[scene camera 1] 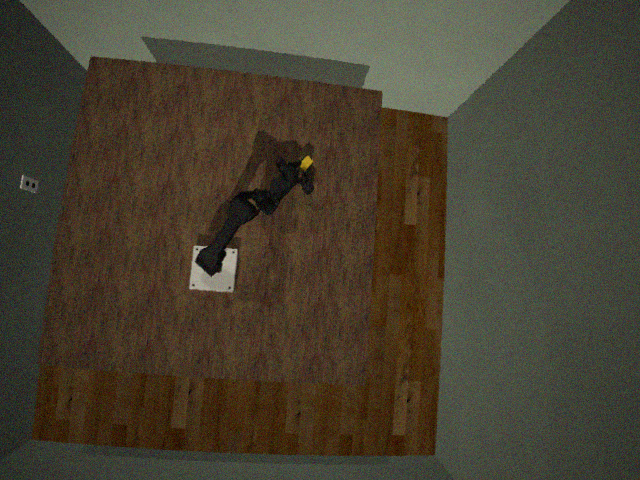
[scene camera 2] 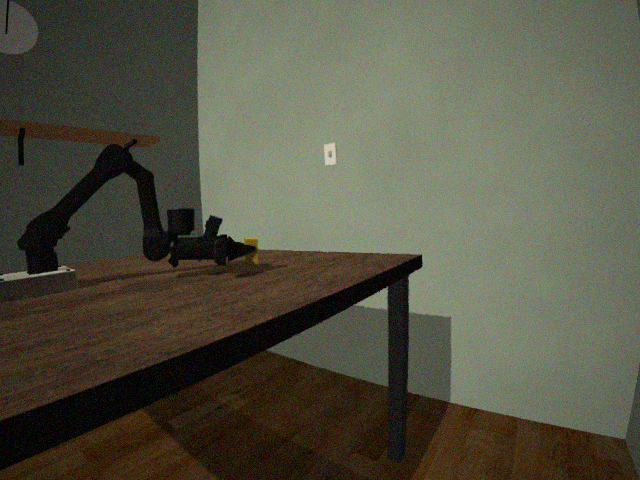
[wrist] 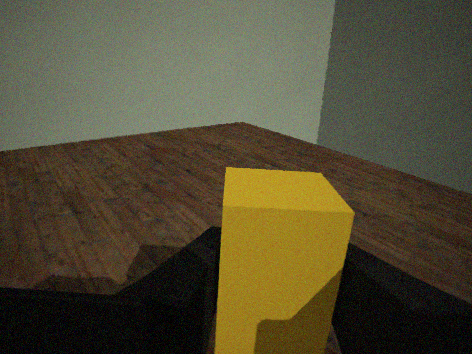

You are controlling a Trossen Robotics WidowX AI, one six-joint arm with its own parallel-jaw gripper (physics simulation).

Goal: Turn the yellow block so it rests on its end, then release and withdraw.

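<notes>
The yellow block (scene camera 1: 307, 162) (scene camera 2: 251, 242) (wrist: 284, 235) is upright, with its long side close to vertical. My gripper (scene camera 1: 305, 166) (scene camera 2: 250, 250) (wrist: 268, 241) is shut on the block, one dark finger on each side of it, and points nearly level along the table. In the second scene view the block's lower end is at or very near the table top; I cannot tell whether it touches. In the wrist view its top face and near side show, and its lower end is cut off by the frame.
The wooden table (scene camera 1: 155, 320) (scene camera 2: 206, 330) (wrist: 100, 190) lies under the arm. Its far corner shows beyond the block in the wrist view. The arm's white base plate (scene camera 1: 227, 281) is fixed on the table. A wall shelf (scene camera 2: 77, 133) is behind the arm.
</notes>
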